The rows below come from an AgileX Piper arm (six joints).
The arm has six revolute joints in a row. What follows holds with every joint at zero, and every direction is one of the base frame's. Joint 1 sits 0.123 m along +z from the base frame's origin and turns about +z. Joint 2 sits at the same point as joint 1 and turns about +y. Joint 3 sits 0.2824 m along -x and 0.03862 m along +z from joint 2 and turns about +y. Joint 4 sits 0.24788 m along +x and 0.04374 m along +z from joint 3 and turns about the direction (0.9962, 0, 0.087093). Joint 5 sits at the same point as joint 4 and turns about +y. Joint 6 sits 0.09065 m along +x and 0.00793 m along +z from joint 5 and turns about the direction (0.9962, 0, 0.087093). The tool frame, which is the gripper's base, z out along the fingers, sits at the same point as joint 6; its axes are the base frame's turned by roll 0, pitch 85.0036 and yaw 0 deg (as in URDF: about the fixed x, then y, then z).
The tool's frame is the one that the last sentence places.
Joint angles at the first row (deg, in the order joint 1, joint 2, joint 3, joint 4, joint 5, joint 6):
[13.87, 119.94, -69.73, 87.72, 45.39, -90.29]
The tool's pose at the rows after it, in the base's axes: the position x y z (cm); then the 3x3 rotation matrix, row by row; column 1 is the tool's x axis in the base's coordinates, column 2 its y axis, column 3 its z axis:
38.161, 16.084, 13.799; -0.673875, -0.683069, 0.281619; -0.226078, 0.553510, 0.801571; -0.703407, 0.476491, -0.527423
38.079, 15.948, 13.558; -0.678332, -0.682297, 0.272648; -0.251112, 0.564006, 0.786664; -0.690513, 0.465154, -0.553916
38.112, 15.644, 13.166; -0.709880, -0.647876, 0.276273; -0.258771, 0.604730, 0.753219; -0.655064, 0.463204, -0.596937
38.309, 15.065, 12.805; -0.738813, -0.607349, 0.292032; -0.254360, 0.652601, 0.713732; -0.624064, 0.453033, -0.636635
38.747, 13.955, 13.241; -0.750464, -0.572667, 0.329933; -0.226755, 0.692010, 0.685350; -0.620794, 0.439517, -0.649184
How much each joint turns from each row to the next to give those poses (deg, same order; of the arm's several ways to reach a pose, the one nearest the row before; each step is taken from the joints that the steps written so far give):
[0.00, 0.00, -0.01, -1.04, 0.00, 0.29]
[0.00, 0.00, 0.01, -2.29, -0.82, 1.34]
[0.00, 0.00, 0.00, -3.12, -2.29, 4.15]
[-0.35, 0.00, 0.00, -2.89, -2.58, 3.98]
[-1.33, -0.86, -0.01, -1.30, -1.69, 2.23]

